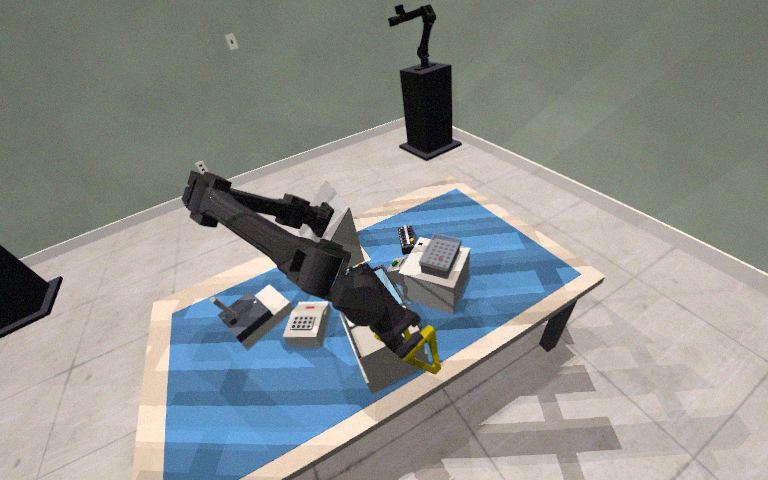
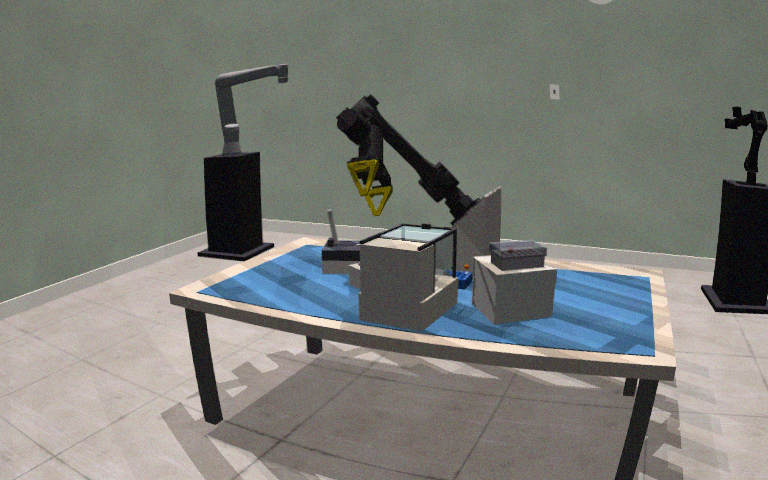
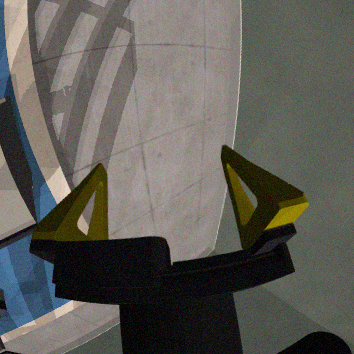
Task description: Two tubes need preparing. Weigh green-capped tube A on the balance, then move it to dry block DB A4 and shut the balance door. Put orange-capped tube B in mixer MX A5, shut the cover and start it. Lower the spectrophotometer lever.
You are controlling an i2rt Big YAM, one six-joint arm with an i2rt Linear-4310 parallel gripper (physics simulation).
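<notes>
My gripper (image 1: pixel 407 353) (image 2: pixel 370 203) (image 3: pixel 161 158) is open and empty, high above the balance (image 1: pixel 393 367) (image 2: pixel 396 283). The orange cap of tube B (image 2: pixel 466 266) shows at the blue rack (image 2: pixel 464 279), behind the balance. Green-capped tube A cannot be made out. The balance has a glass top (image 2: pixel 416 233); its door state is unclear. The white dry block (image 1: pixel 305 325) has a grid of holes and a red display. The spectrophotometer (image 1: pixel 246 319) has its lever (image 1: pixel 224 310) (image 2: pixel 332 227) raised. What seems the mixer (image 1: pixel 436 291) (image 2: pixel 521 291) carries a grey well block (image 1: pixel 441 253) (image 2: pixel 518 257) under a clear cover.
A small green spot (image 1: pixel 394 263) shows beside the mixer. A black strip rack (image 1: pixel 406 239) lies behind it. A tall grey wedge-shaped panel (image 1: pixel 346 234) (image 2: pixel 481 226) stands near the arm's base. Other arms stand on black pedestals (image 1: pixel 427 110) (image 2: pixel 232 203) beyond the table.
</notes>
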